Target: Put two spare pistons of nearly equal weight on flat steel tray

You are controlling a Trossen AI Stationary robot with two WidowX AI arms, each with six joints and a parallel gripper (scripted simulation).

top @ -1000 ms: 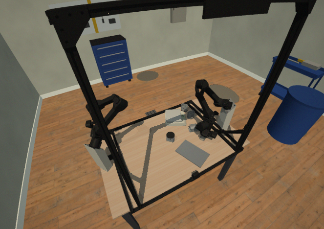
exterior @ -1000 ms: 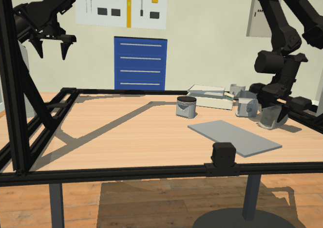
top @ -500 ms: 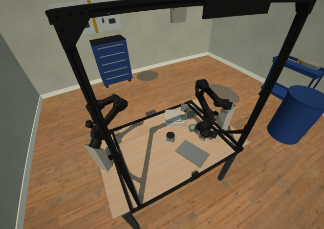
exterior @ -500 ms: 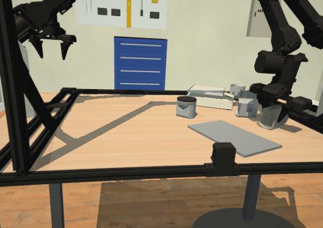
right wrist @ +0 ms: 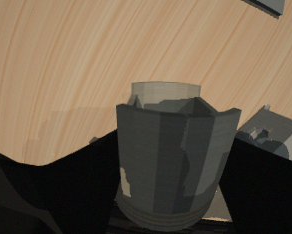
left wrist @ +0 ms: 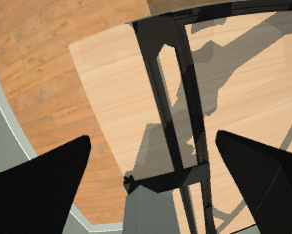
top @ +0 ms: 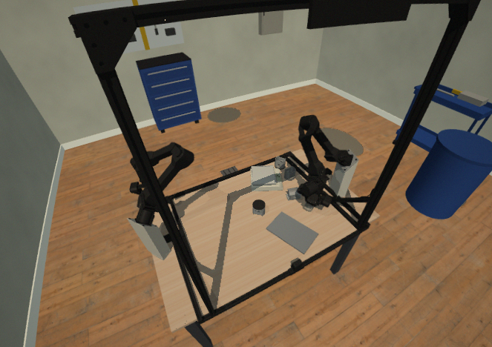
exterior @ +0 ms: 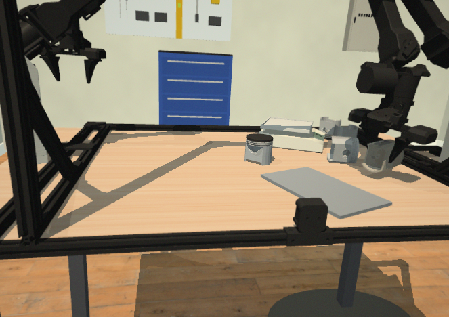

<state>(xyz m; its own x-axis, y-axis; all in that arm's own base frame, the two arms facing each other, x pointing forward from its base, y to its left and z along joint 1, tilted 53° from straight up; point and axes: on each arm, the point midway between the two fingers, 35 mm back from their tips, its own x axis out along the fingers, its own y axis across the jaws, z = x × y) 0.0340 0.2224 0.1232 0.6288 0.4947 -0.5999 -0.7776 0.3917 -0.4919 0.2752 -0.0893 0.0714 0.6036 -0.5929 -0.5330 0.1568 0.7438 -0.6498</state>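
My right hand is 320 mm short of the white weighing scale, 140 mm to the right of it and 50 mm above it. Also, from my right hand: flat grey steel tray: 90 mm behind, 170 mm to the left, 80 mm below; then tan piston: 10 mm ahead, 10 mm to the right, 30 mm below; then dark-topped piston: 100 mm ahead, 280 mm to the left, 40 mm below.
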